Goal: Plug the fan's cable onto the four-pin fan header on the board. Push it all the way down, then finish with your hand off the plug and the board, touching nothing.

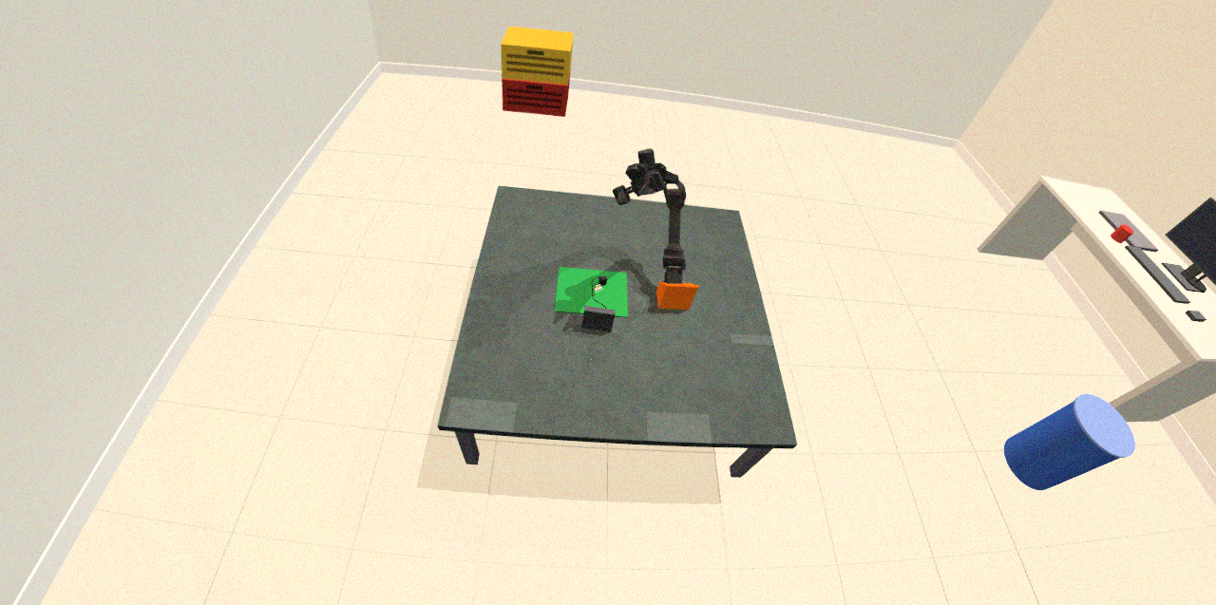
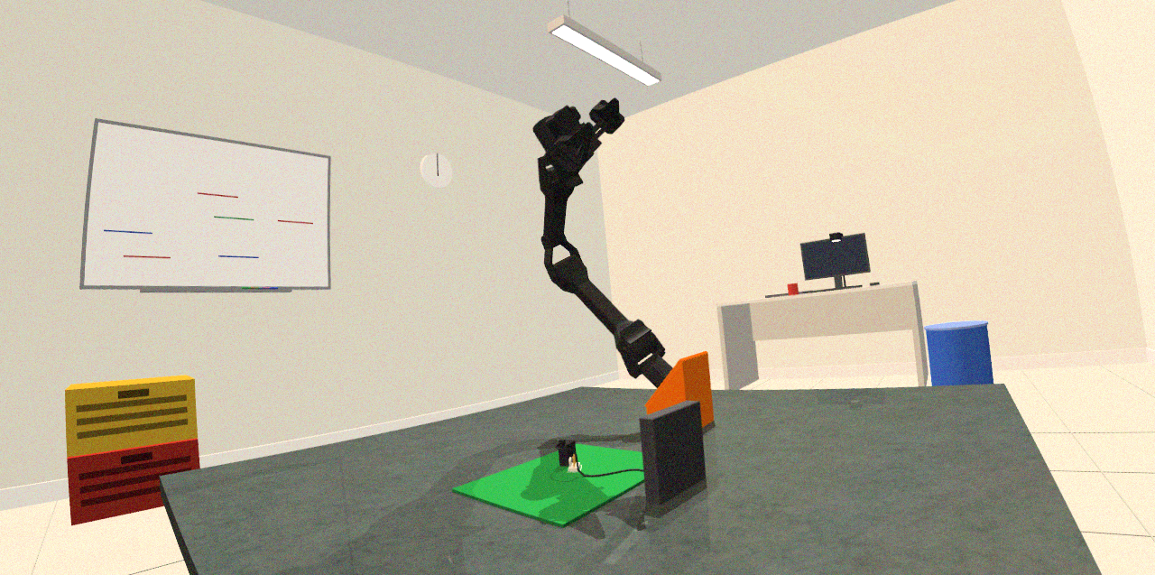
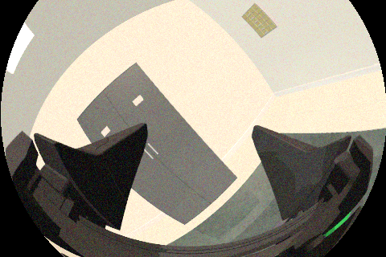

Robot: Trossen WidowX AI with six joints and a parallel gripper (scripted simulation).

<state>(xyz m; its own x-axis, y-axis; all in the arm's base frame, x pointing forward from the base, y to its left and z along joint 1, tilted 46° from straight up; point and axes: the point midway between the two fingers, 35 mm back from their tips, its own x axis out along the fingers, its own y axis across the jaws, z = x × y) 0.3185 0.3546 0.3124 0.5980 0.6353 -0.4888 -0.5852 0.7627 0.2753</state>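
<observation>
My gripper tip is 59 cm above the fan cable plug and 14 cm to the left of it. Round my gripper tip: dark square fan 55 cm below, 8 cm to the left, 5 cm ahead; green board 62 cm below, 10 cm to the right, 5 cm ahead; white four-pin header 61 cm below, 11 cm to the right, 2 cm ahead.
</observation>
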